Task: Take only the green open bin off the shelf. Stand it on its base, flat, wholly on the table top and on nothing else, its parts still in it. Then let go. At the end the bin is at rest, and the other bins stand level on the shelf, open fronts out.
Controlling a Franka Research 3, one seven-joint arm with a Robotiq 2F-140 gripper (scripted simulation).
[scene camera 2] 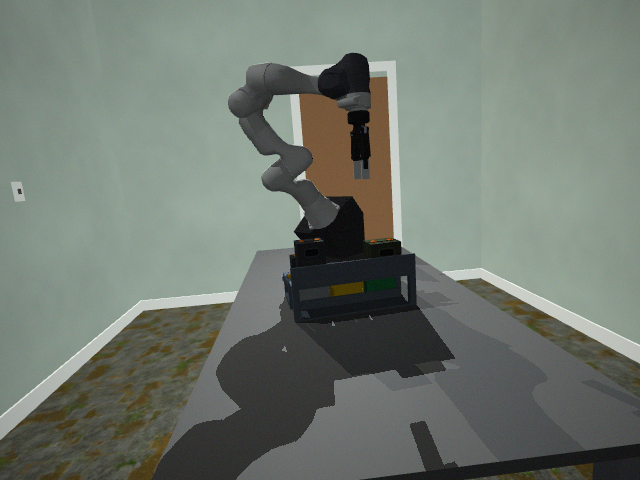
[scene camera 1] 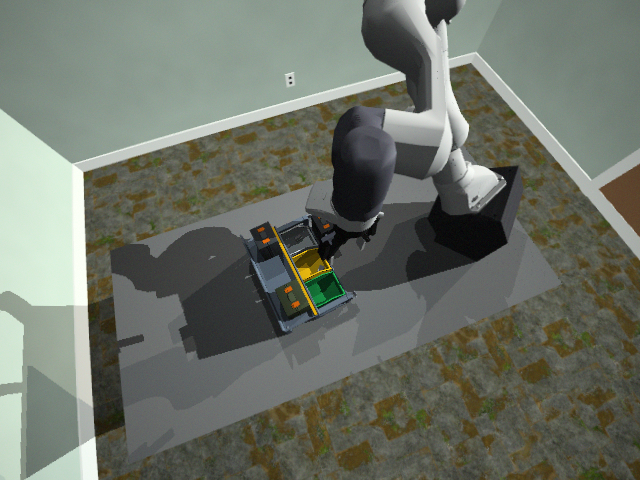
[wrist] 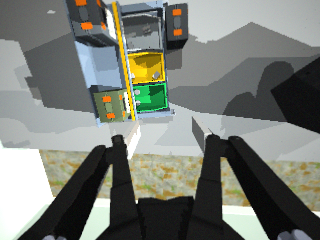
Labels:
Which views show my gripper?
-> Scene camera 2, scene camera 1 and the wrist view: all of them.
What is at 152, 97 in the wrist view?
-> A green open bin.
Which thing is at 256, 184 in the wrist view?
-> My gripper.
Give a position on a yellow bin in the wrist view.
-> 143, 65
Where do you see a green open bin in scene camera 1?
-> At 323, 289

